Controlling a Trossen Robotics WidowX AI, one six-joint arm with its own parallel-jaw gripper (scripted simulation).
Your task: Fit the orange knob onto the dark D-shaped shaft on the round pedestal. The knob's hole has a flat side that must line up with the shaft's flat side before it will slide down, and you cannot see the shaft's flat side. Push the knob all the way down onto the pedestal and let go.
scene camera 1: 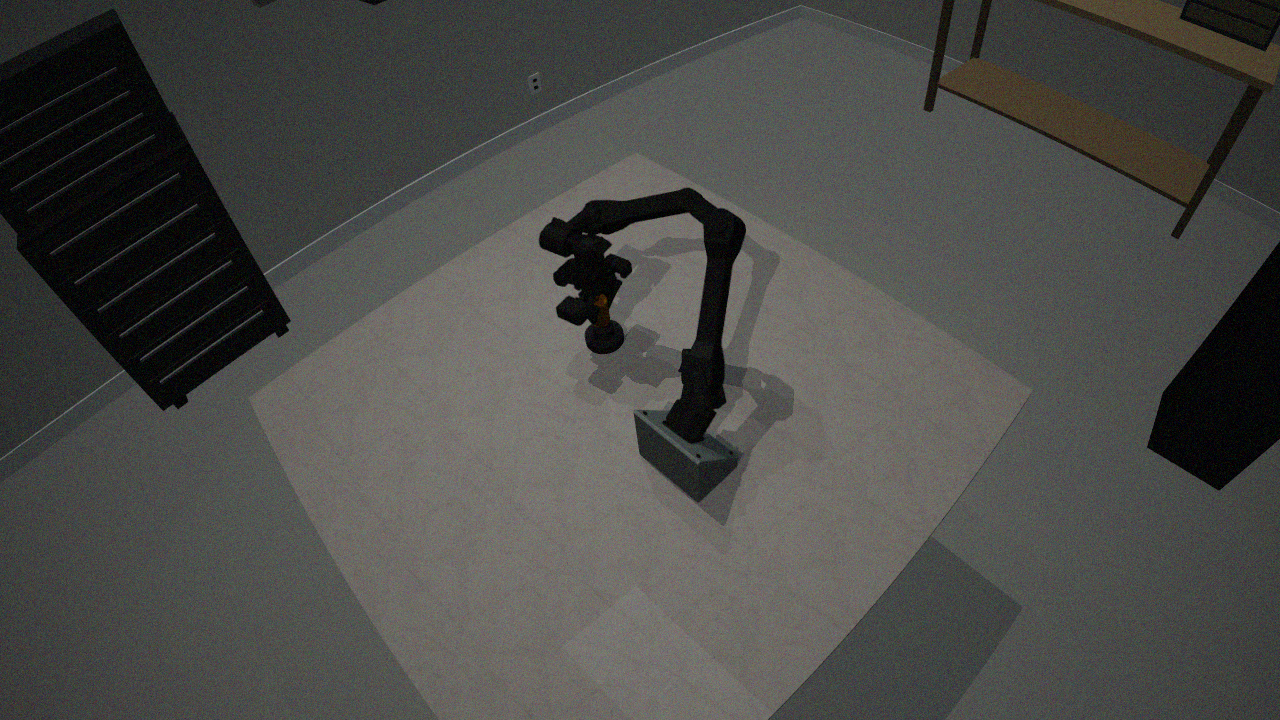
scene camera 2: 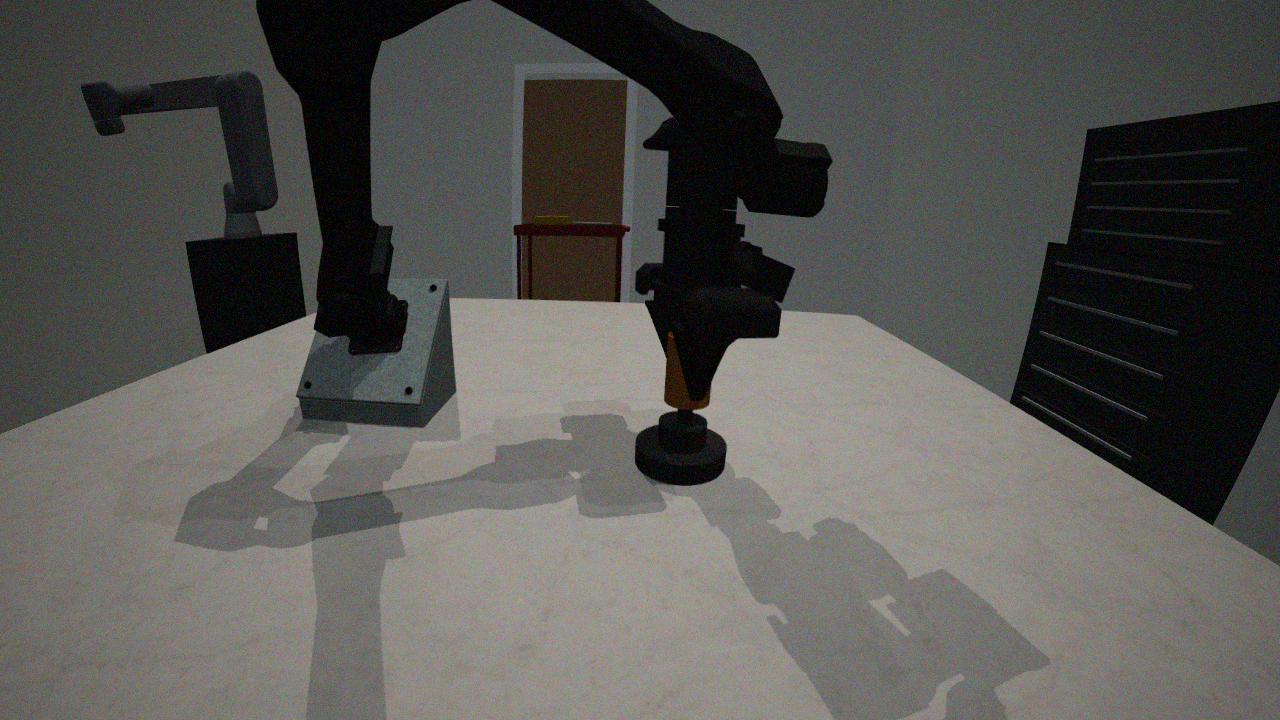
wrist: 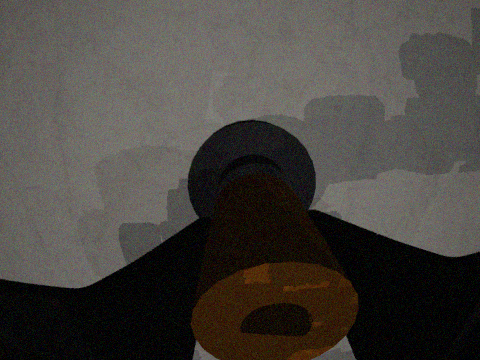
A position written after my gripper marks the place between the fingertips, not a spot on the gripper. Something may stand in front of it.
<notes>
My gripper (scene camera 2: 688, 390) holds an orange knob (scene camera 2: 676, 395). Further things: a dark round pedestal (wrist: 251, 146).
My gripper is seen too in scene camera 1 (scene camera 1: 599, 317) and in the wrist view (wrist: 258, 223).
</notes>
